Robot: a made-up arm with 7 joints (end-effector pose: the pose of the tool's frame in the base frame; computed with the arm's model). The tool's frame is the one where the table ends.
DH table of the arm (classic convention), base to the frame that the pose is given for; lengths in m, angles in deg. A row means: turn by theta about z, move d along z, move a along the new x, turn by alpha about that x. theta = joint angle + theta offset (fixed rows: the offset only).
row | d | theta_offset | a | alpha
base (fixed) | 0.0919 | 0 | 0 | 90
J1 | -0.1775 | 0 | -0.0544 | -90
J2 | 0.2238 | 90 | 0.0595 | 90
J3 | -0.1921 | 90 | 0.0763 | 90
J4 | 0.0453 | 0 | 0.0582 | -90
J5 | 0.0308 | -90 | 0.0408 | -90
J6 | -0.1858 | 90 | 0.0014 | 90
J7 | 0.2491 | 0 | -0.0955 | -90
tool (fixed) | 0.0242 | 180 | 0 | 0
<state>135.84 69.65 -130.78 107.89 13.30 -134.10 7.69</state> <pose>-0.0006 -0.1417 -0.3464 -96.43 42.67 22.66</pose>
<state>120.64 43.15 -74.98 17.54 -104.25 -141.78 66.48</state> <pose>-0.2694 0.4443 -0.3689 161.96 49.26 169.95</pose>
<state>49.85 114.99 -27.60 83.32 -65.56 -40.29 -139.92</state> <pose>-0.0540 -0.2445 0.2444 -18.23 30.07 -133.03</pose>
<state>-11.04 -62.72 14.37 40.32 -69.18 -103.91 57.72</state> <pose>-0.1401 0.0807 0.2401 -32.93 -8.24 -151.19</pose>
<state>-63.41 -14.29 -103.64 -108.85 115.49 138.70 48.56</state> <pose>-0.1636 0.0916 0.3295 -57.26 -29.10 -132.41</pose>
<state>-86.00 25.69 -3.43 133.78 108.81 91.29 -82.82</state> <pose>0.3676 0.3647 0.2223 -33.79 16.03 -76.79</pose>
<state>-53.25 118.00 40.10 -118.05 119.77 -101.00 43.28</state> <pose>0.5078 -0.2292 0.4332 -25.14 -86.09 -66.46</pose>
